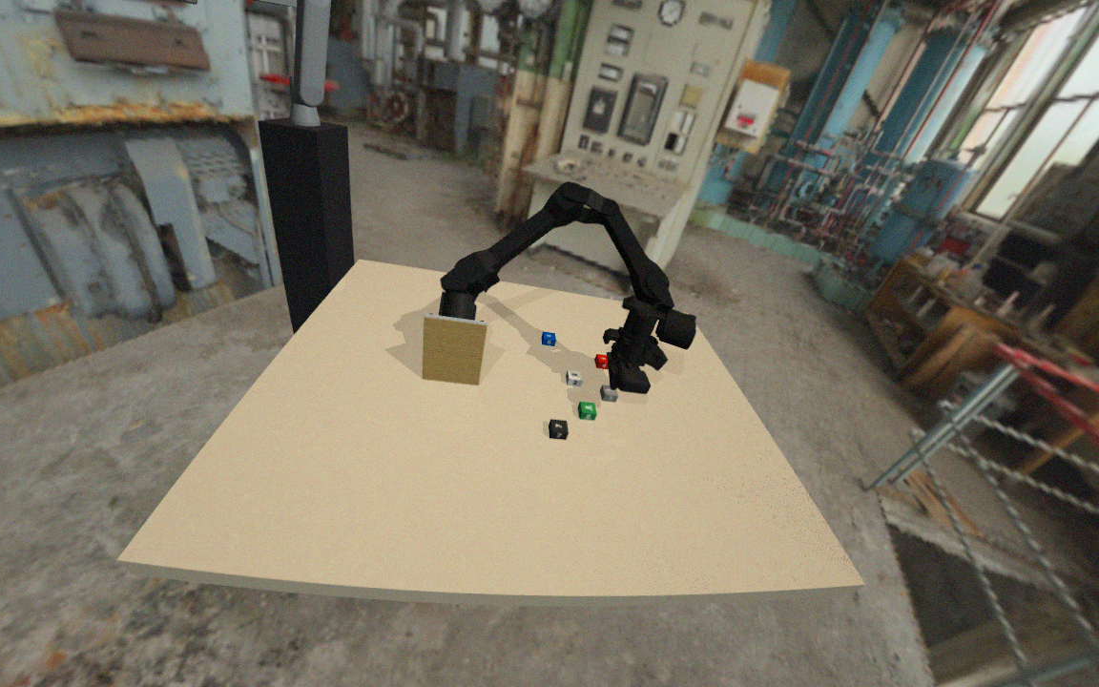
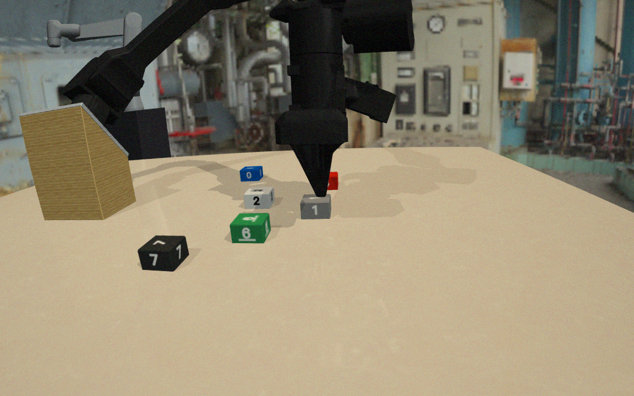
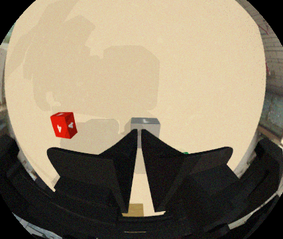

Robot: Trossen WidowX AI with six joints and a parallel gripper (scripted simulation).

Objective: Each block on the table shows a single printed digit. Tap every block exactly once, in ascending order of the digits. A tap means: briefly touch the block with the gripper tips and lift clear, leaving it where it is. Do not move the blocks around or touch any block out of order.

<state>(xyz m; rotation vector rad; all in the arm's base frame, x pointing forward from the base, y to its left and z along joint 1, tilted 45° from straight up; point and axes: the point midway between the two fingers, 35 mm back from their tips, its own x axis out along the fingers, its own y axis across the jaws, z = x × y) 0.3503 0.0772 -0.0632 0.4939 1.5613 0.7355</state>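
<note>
Now: the grey block 1 cm to the right of my gripper tip and 1 cm below it. Also, from my gripper tip: white block (9 cm behind, 2 cm to the left, 1 cm below); then red block (1 cm behind, 11 cm to the left, 1 cm below); then green block (6 cm behind, 8 cm to the right, 1 cm below).
</note>
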